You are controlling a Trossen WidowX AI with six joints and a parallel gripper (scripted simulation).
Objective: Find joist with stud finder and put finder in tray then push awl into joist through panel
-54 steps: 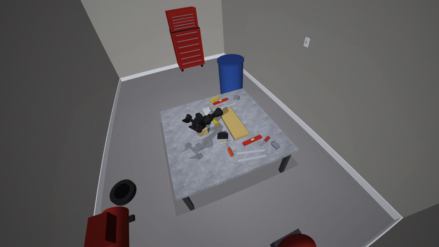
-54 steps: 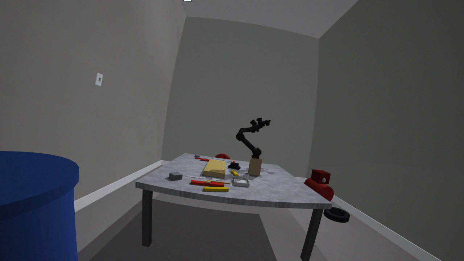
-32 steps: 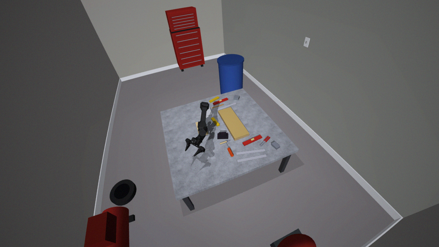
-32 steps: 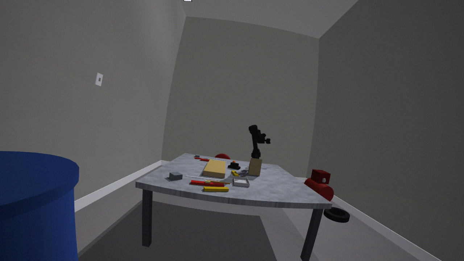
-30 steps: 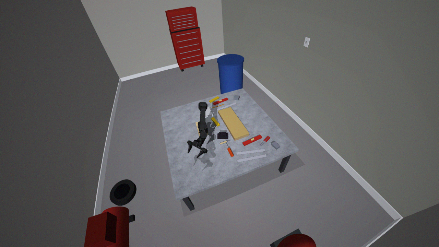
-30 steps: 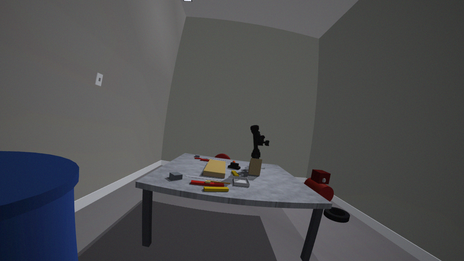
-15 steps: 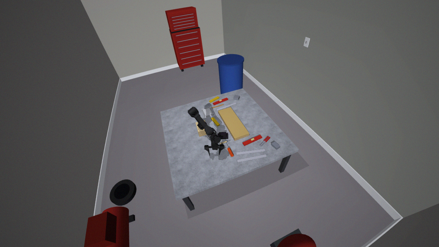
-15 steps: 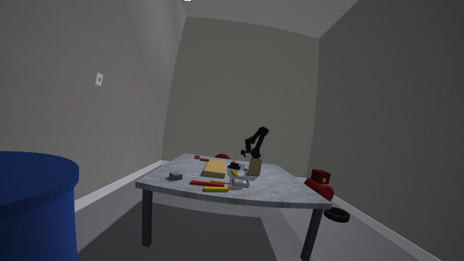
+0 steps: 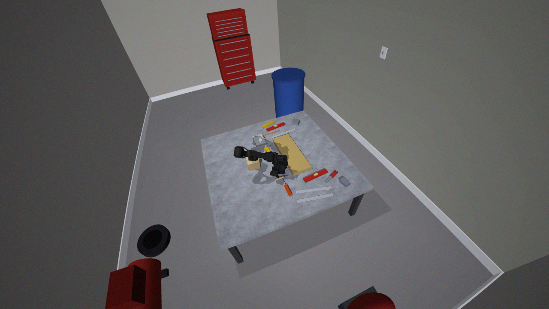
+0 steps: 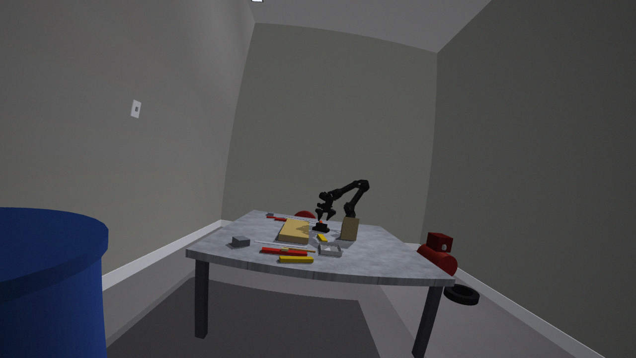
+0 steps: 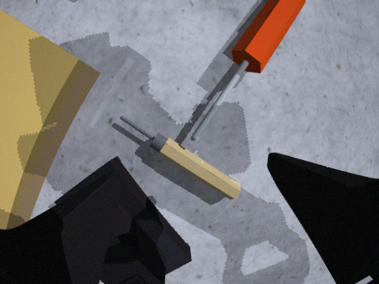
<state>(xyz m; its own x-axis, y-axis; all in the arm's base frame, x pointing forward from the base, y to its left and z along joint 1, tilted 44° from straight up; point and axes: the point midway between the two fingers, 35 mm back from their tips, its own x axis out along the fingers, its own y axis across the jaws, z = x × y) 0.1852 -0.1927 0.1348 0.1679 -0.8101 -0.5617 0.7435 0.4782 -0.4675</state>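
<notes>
Right now the black stud finder is 10 mm behind my gripper tip, 100 mm to the left of it and 20 mm below it. Also, from my gripper tip: thin orange rod 120 mm ahead, 650 mm to the left, 60 mm below; then orange-handled tool 10 mm ahead, 80 mm to the right, 50 mm below; then white tray 50 mm behind, 570 mm to the left, 50 mm below.
</notes>
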